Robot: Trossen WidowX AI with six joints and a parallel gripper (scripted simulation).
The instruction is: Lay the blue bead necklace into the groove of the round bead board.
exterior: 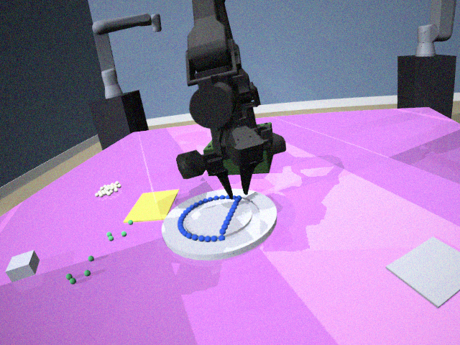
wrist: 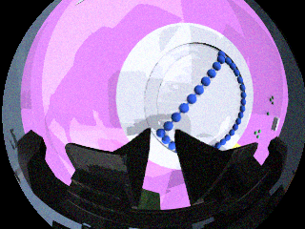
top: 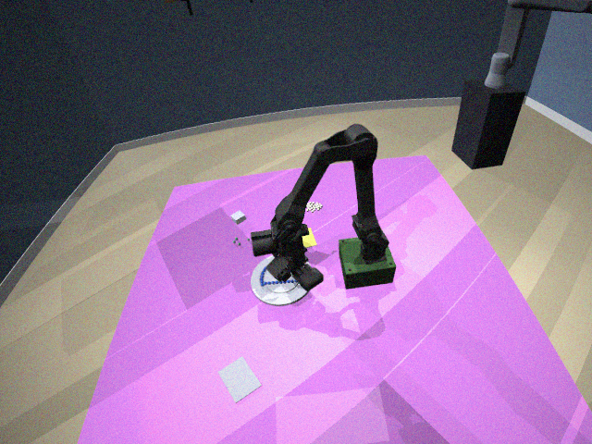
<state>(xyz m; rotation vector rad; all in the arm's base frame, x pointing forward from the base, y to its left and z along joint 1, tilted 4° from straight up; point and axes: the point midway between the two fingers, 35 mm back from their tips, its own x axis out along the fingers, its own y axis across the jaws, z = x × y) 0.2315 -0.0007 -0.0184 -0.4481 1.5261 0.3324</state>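
Right now the round white bead board is 5 cm ahead of my gripper tip, 3 cm to the right of it and 1 cm below it. Also, from my gripper tip: yellow sheet 19 cm to the right, 2 cm below, 2 cm behind; then grey tile 27 cm to the left, 19 cm ahead, 2 cm below; then cube 36 cm to the right, 20 cm ahead, 1 cm below.
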